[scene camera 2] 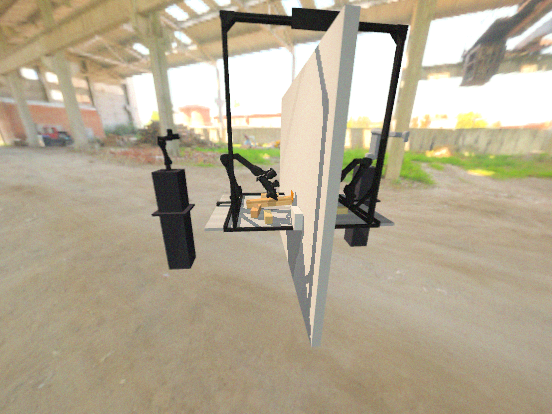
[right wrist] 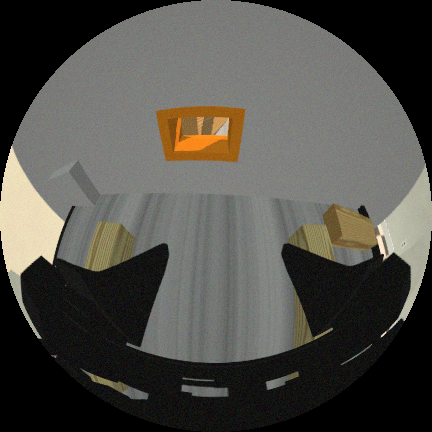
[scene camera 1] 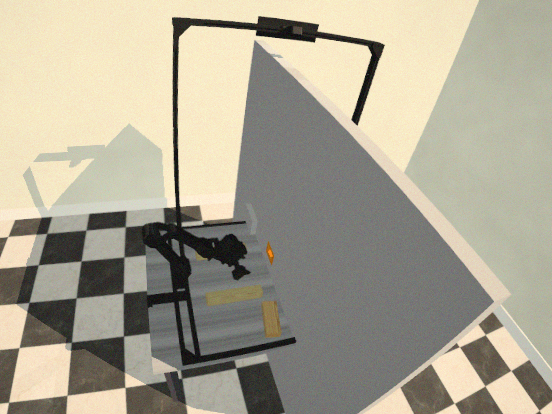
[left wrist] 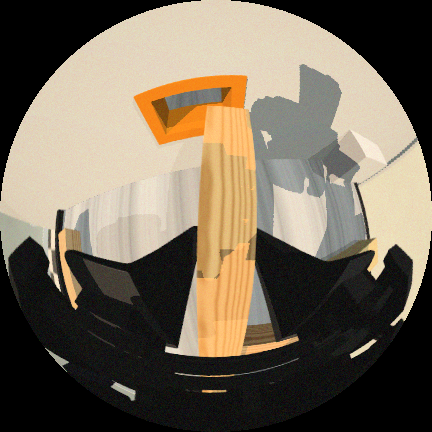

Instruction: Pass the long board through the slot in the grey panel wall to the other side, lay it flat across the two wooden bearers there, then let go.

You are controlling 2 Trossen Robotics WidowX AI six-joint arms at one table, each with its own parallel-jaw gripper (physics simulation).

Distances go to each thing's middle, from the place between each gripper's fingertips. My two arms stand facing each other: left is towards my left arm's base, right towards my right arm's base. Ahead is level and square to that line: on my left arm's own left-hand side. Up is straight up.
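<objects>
The orange-framed slot (left wrist: 166,125) has my left hand 140 mm to the left of it, 20 mm below it and 10 mm short of it.
Relative to the same orange-framed slot, my right gripper is 30 mm past it, 140 mm to the right of it and 30 mm below it.
</objects>
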